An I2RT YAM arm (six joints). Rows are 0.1 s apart.
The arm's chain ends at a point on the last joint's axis. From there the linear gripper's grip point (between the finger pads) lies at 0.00 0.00 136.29 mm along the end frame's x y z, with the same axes.
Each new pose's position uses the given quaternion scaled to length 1; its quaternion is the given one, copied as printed.
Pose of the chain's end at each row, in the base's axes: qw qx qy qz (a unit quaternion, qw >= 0); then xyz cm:
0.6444 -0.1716 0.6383 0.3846 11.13 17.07 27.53
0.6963 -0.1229 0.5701 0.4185 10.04 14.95 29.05
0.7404 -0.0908 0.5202 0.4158 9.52 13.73 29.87
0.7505 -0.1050 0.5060 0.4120 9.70 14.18 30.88
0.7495 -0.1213 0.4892 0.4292 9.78 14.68 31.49
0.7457 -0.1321 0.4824 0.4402 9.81 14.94 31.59
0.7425 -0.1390 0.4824 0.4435 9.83 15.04 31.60
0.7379 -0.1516 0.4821 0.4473 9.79 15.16 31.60
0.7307 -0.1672 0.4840 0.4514 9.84 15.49 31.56
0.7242 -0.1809 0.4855 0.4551 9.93 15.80 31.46
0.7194 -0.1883 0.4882 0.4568 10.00 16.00 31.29
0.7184 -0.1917 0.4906 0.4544 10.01 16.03 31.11
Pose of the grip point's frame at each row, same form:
0.6444 -0.1716 0.6383 0.3846 20.54 26.78 29.25
0.6963 -0.1229 0.5701 0.4185 19.46 23.79 33.41
0.7404 -0.0908 0.5202 0.4158 18.99 21.46 35.90
0.7505 -0.1050 0.5060 0.4120 18.87 22.01 37.23
0.7495 -0.1213 0.4892 0.4292 18.36 22.88 38.19
0.7457 -0.1321 0.4824 0.4402 18.03 23.41 38.40
0.7425 -0.1390 0.4824 0.4435 17.91 23.68 38.36
0.7379 -0.1516 0.4821 0.4473 17.64 24.09 38.27
0.7307 -0.1672 0.4840 0.4514 17.42 24.78 38.04
0.7242 -0.1809 0.4855 0.4551 17.27 25.39 37.77
0.7194 -0.1883 0.4882 0.4568 17.23 25.77 37.46
0.7184 -0.1917 0.4906 0.4544 17.24 25.86 37.18

